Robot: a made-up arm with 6 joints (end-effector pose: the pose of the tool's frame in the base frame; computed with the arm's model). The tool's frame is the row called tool. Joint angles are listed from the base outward.
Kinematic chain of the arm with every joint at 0, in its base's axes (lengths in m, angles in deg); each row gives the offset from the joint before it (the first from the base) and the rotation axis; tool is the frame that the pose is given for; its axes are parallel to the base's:
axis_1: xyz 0 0 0.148 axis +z
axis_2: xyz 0 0.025 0 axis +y
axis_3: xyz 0 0 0.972 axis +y
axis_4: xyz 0 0 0.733 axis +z
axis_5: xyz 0 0 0 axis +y
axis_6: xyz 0 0 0.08 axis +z
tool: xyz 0 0 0
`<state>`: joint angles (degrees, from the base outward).
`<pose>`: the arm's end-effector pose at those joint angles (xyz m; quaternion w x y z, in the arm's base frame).
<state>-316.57 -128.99 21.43 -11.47 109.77 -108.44</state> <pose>-1.0605 -0.9901 -0.6062 0.8562 0.0044 0.0965 -0.5076</pose>
Working (the frame after each row of the table, in the pose's form):
after axis_1: 0.0000 0.0000 0.1480 0.9290 0.0000 0.0000 0.3700
after axis_2: -0.0172 0.0182 0.1480 0.4000 0.3339 -0.8385 0.1593
after axis_3: -0.5658 -0.5012 -0.4636 0.5490 0.2985 -0.7495 0.2186
after axis_4: -1.0733 -0.9817 -0.6847 0.5681 0.3719 -0.7159 0.1627
after axis_5: -1.0733 -0.9817 -0.6847 0.9124 0.0809 0.0529 0.3978
after axis_6: -1.0605 -0.9901 -0.6062 0.8562 0.0044 0.0965 -0.5076

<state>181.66 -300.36 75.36 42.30 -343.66 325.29</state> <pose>-1.3978 -0.0807 0.0549 0.1108 0.9553 -0.0128 -0.2736</pose>
Working (the frame after each row of the table, in the pose's form):
after axis_1: 0.0000 0.0000 0.1480 0.0145 0.0000 0.0000 -0.9999
after axis_2: 0.0007 -0.0250 0.1480 0.0126 0.4972 0.0072 -0.8675
after axis_3: -0.8376 -0.0493 0.6393 0.0055 0.9238 0.0134 -0.3826
after axis_4: -1.3557 -0.0643 0.1210 0.1432 0.8664 -0.3208 -0.3549
after axis_5: -1.3557 -0.0643 0.1210 0.1874 0.9080 -0.2972 -0.2281
after axis_6: -1.3978 -0.0807 0.0549 0.1108 0.9553 -0.0128 -0.2736

